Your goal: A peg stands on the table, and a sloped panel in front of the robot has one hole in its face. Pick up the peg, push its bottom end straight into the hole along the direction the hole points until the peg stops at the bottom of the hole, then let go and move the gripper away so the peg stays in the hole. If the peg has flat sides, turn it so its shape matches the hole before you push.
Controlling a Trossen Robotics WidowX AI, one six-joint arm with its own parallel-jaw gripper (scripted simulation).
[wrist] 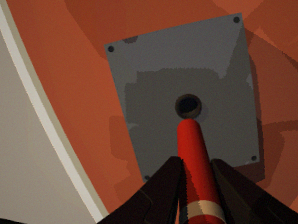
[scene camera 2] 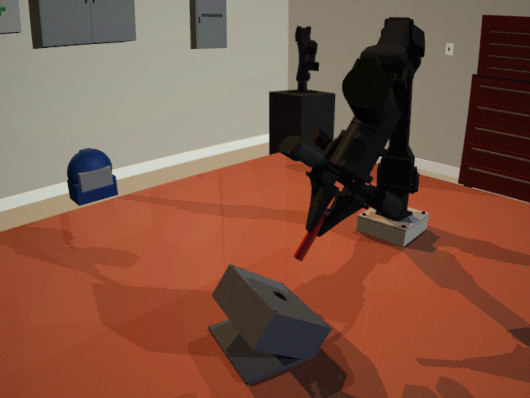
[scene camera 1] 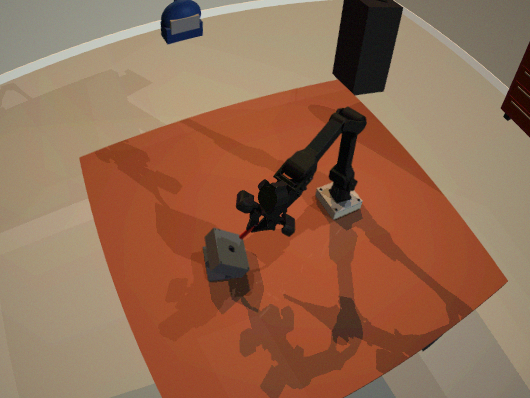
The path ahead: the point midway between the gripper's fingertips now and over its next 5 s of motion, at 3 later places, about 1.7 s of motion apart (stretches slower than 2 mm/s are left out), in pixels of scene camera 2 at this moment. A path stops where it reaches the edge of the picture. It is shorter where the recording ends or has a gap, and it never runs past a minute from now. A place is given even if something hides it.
My gripper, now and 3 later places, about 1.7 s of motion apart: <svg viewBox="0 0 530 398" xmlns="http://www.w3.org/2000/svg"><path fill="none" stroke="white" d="M312 233L297 265L292 274L291 276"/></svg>
